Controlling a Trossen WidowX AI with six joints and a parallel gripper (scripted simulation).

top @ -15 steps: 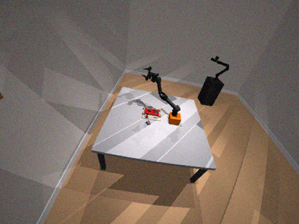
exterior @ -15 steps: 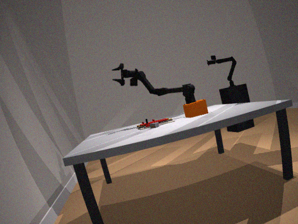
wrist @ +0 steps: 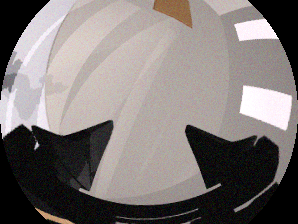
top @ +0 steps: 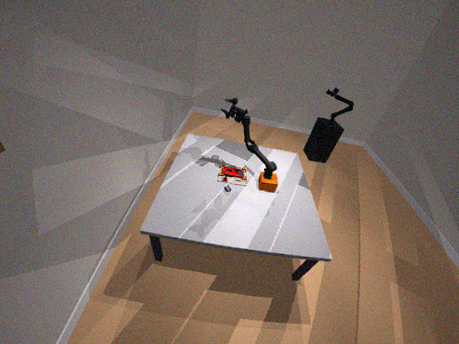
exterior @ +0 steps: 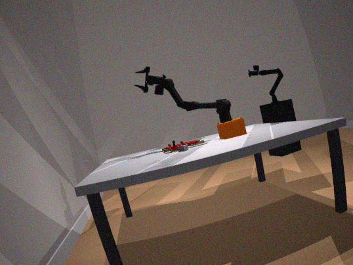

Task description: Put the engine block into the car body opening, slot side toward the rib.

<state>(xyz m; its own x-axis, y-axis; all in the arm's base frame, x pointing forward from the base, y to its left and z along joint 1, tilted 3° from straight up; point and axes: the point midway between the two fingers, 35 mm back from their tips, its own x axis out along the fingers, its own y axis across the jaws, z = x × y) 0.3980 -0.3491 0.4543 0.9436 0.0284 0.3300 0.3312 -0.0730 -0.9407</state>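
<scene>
The grey engine block lies 520 mm below my gripper tip, 460 mm to the left of it and 130 mm behind it.
</scene>
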